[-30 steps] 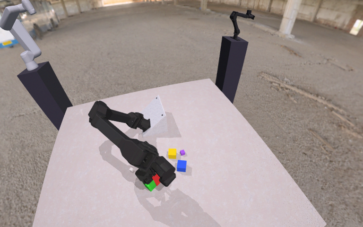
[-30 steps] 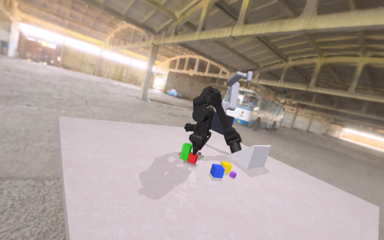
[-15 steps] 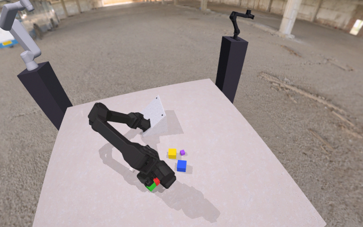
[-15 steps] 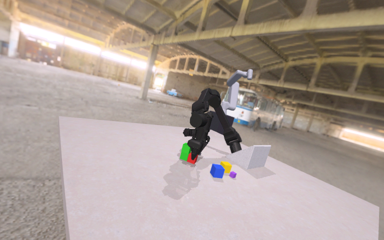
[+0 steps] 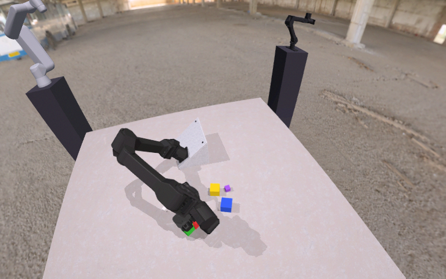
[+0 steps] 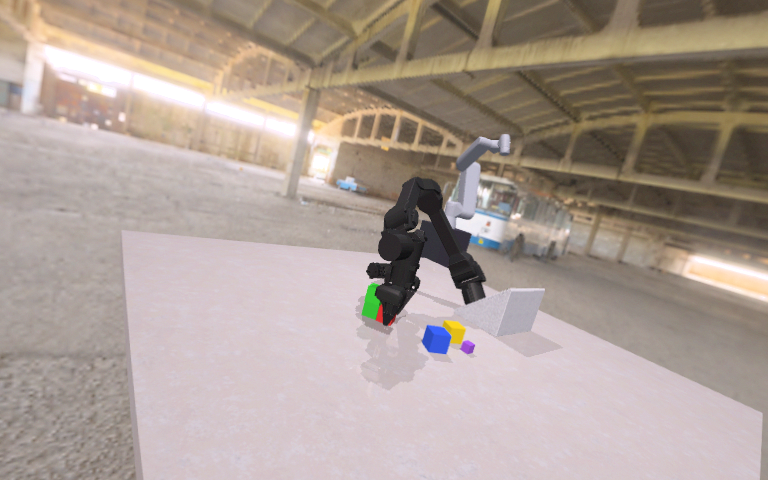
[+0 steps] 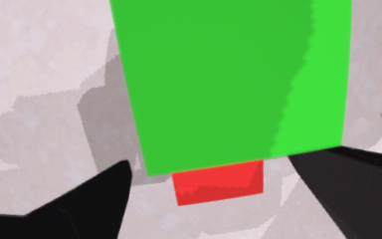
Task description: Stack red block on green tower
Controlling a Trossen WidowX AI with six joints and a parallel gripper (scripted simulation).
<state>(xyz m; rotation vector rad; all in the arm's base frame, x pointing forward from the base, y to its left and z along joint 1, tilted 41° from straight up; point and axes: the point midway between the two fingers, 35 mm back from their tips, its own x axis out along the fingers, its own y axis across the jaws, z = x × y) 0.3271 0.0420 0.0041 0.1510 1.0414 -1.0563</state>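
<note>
The blue cube lies 40 mm behind my gripper tip, 120 mm to the left of it and 10 mm above it. Round my gripper tip: yellow cube: 120 mm behind, 90 mm to the left, 10 mm above; small purple cube: 120 mm behind, 150 mm to the left; red block: 10 mm ahead, 10 mm to the right, 10 mm above.
</note>
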